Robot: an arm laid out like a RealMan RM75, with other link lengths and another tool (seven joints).
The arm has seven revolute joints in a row. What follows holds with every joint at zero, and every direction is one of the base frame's. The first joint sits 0.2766 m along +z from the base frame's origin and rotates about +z. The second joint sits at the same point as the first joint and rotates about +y. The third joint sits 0.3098 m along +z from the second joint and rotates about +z. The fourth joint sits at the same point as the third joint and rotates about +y. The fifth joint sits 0.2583 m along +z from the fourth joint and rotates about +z. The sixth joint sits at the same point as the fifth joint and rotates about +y. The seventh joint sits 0.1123 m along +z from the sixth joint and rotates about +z. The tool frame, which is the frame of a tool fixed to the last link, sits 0.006 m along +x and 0.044 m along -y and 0.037 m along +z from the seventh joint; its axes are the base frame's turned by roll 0.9, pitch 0 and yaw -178.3 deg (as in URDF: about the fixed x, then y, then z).
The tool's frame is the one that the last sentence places.
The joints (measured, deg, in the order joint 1, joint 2, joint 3, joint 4, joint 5, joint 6, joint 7), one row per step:
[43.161 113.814 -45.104 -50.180 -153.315 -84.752 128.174]
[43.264 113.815 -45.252 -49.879 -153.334 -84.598 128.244]
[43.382 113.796 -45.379 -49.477 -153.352 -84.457 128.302]
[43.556 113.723 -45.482 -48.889 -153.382 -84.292 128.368]
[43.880 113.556 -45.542 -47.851 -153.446 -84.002 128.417]
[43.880 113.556 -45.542 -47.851 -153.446 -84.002 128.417]
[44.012 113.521 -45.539 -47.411 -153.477 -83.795 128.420]
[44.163 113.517 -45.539 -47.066 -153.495 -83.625 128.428]
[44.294 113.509 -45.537 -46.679 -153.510 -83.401 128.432]
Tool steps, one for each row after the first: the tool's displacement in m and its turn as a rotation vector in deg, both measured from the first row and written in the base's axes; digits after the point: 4 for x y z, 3 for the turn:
[-0.0001 0.0003 -0.0014 -0.146 -0.039 -0.062]
[0.0001 0.0004 -0.0030 -0.350 -0.047 -0.175]
[0.0006 0.0006 -0.0048 -0.607 -0.039 -0.367]
[0.0016 0.0011 -0.0073 -0.978 -0.006 -0.680]
[0.0016 0.0011 -0.0073 -0.978 -0.006 -0.680]
[0.0020 0.0013 -0.0086 -1.071 0.020 -0.792]
[0.0018 0.0018 -0.0098 -1.151 0.059 -0.833]
[0.0020 0.0021 -0.0111 -1.208 0.097 -0.905]

